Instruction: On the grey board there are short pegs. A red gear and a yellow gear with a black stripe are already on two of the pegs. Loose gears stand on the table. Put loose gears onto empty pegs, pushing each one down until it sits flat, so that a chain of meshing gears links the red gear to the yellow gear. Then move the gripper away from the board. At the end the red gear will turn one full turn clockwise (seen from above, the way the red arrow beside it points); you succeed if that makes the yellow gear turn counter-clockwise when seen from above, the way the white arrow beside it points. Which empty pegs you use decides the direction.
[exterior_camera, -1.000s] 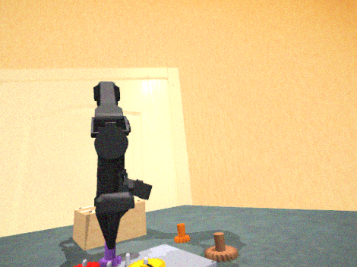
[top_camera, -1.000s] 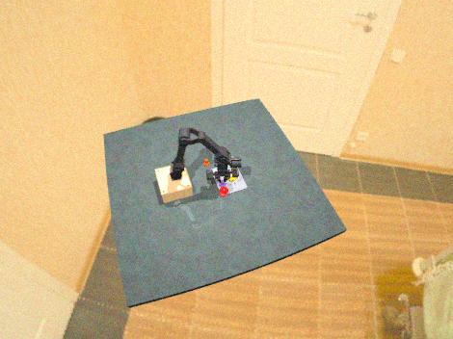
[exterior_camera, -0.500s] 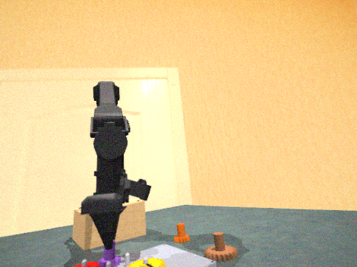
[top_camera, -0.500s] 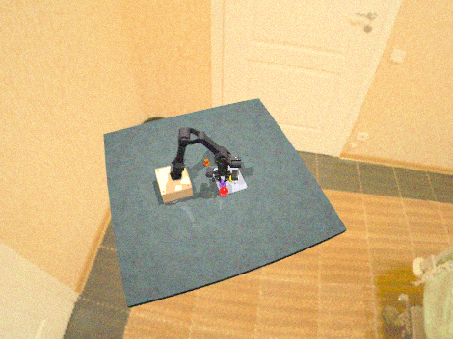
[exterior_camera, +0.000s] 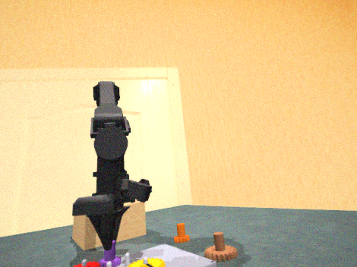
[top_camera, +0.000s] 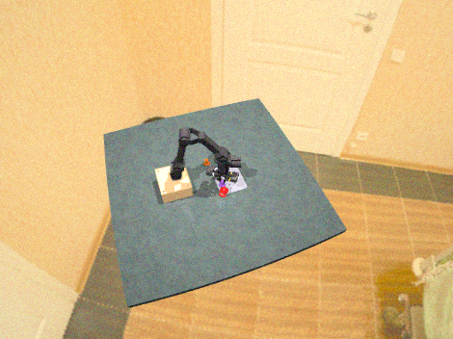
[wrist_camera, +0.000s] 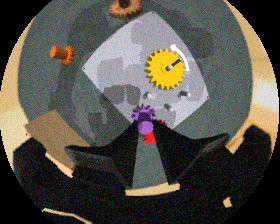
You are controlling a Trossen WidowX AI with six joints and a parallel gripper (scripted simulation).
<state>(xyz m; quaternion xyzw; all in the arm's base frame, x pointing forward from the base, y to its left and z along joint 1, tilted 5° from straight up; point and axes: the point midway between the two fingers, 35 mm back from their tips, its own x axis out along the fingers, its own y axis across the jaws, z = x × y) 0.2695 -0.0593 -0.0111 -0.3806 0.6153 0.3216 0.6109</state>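
The purple gear is 1 cm below my gripper tip. The rest, counted from my gripper tip: red gear (4 cm to the right, 2 cm below); then yellow gear (7 cm ahead, 5 cm to the left, 2 cm below); then white arrow (11 cm ahead, 5 cm to the left, 3 cm below).
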